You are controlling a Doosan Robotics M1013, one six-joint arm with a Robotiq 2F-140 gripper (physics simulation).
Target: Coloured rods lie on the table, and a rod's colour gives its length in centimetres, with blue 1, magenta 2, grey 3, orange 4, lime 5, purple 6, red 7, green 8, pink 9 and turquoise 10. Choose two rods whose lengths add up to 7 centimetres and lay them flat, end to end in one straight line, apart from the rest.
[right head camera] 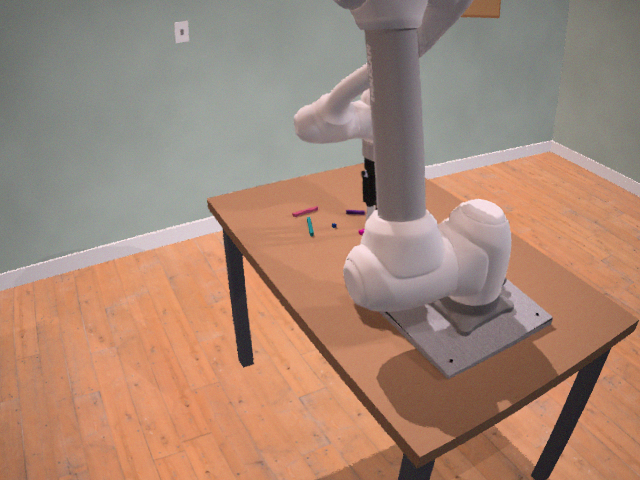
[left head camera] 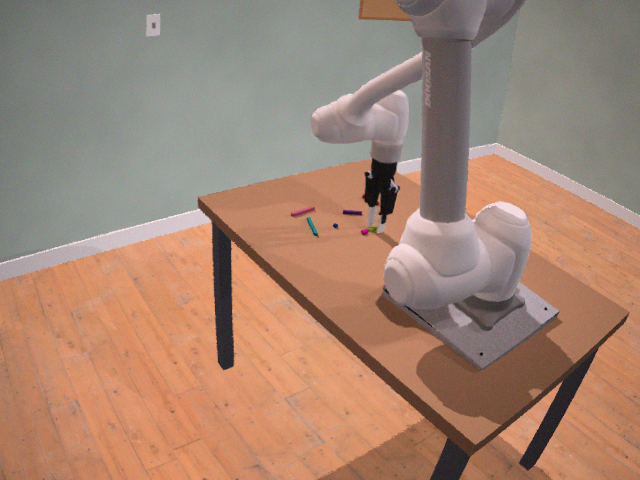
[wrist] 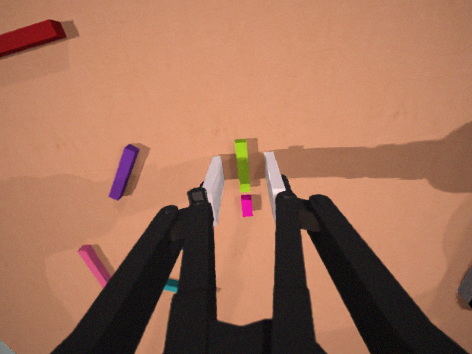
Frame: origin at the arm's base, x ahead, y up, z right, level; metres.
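Where they show: gripper, fingertip midpoint: [left head camera: 375, 228] [wrist: 243, 167]; arm's base, link origin: [right head camera: 466, 302] [left head camera: 482, 299].
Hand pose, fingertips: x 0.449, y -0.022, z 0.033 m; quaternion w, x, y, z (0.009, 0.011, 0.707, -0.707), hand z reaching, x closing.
Each offset is from my fingertips to the top centre of the thing.
A lime rod @[dz +0.001, dx +0.000, dy +0.005 m] [left head camera: 372, 229] [wrist: 243, 177] lies flat, with a magenta rod @[dz -0.043, dx +0.002, dy +0.005 m] [left head camera: 364, 231] [right head camera: 361, 231] [wrist: 247, 206] close to its near end in the wrist view. The two are nearly in one line, with a narrow gap between them. My gripper [left head camera: 375, 227] [wrist: 243, 167] is partly open and empty. Its white fingers stand on either side of the lime rod, apart from it, low over the table. In the right head view the arm hides the lime rod and most of the gripper.
A purple rod @[dz +0.008, dx +0.116, dy +0.005 m] [left head camera: 352, 212] [right head camera: 355, 212] [wrist: 123, 172], pink rod @[dz -0.127, dx +0.201, dy +0.005 m] [left head camera: 302, 211] [right head camera: 305, 211] [wrist: 94, 265], turquoise rod @[dz -0.161, dx +0.110, dy +0.005 m] [left head camera: 312, 226] [right head camera: 310, 226] [wrist: 171, 285] and blue rod @[dz -0.097, dx +0.077, dy +0.005 m] [left head camera: 335, 225] [right head camera: 333, 225] lie to one side. A red rod @[dz +0.124, dx +0.155, dy +0.005 m] [wrist: 30, 39] lies farther off. The arm's base plate [left head camera: 480, 356] [right head camera: 447, 366] is on the table.
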